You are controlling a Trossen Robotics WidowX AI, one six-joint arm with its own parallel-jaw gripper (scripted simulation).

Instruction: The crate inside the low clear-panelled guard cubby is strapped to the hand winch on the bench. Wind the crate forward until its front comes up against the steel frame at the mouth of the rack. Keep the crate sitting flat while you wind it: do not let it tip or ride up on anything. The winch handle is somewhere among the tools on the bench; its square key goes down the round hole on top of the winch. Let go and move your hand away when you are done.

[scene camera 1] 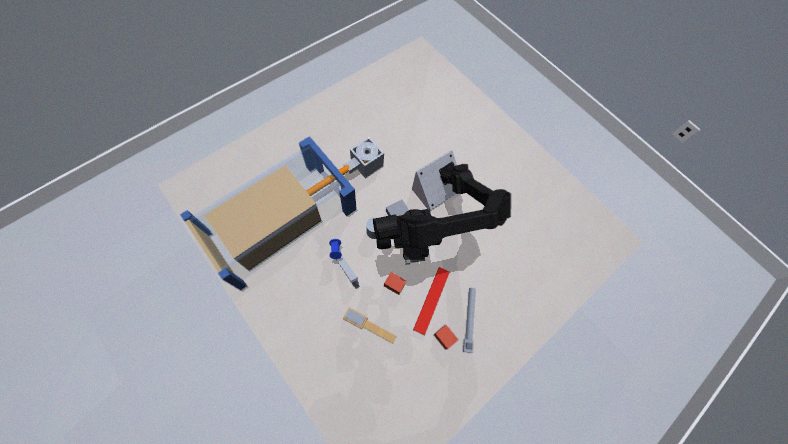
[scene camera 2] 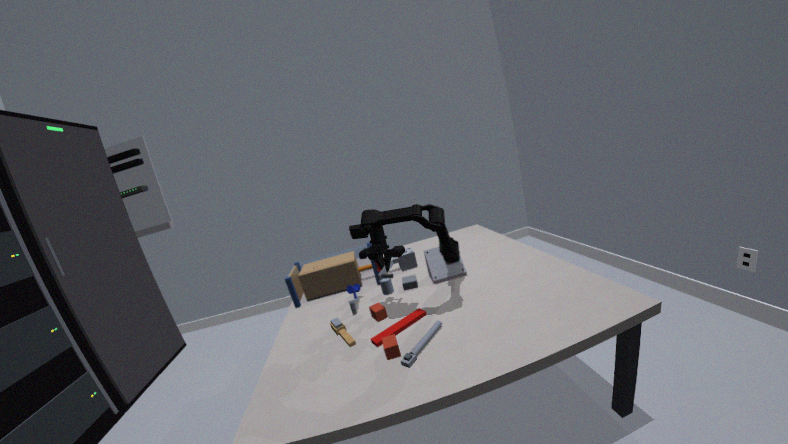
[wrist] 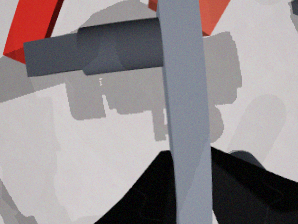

Labels:
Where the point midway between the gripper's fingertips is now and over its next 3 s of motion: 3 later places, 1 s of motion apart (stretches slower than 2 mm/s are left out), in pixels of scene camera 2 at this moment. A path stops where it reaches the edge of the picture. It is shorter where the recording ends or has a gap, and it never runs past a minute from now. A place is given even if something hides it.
My gripper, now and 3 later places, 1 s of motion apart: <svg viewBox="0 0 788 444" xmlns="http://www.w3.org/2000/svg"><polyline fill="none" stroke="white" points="386,271 384,252 403,240 403,239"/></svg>

